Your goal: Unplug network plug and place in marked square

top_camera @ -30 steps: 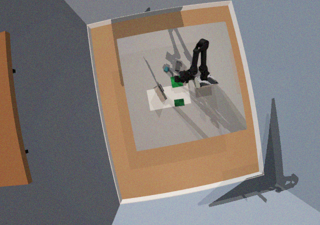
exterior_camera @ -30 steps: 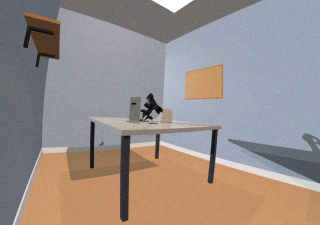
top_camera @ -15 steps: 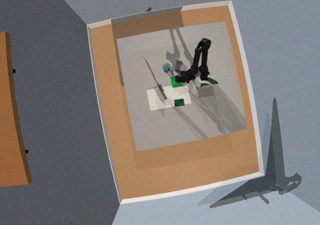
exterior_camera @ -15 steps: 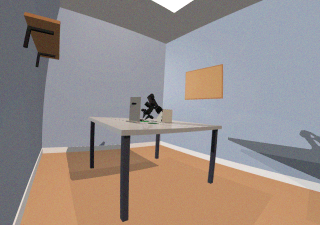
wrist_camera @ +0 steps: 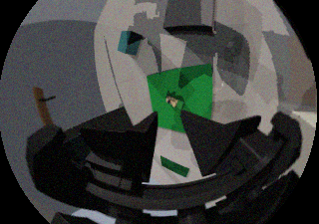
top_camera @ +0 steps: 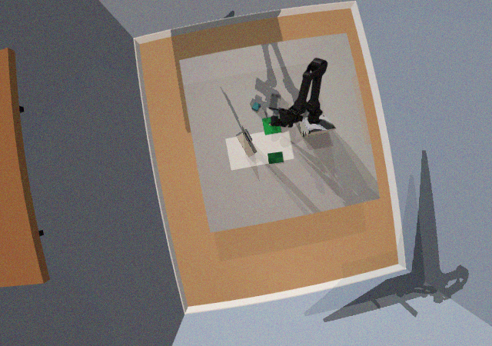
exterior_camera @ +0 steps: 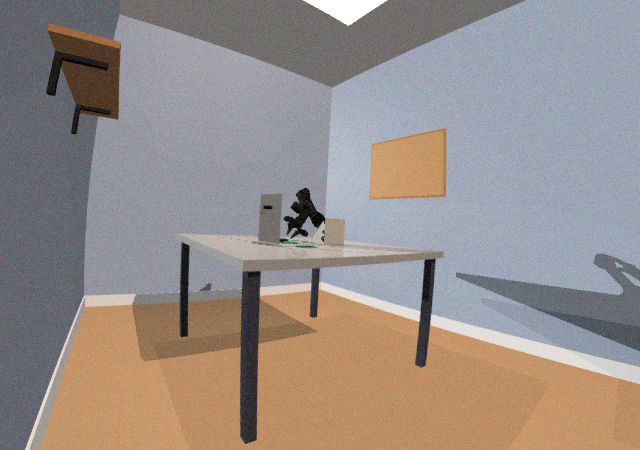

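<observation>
Right now my gripper tip is 40 mm above the bright green marked square and 10 mm short of it. Also, from my gripper tip: teal block 140 mm to the right, 110 mm ahead, 20 mm below; upright grey panel 190 mm ahead, 110 mm to the left, 90 mm above.
</observation>
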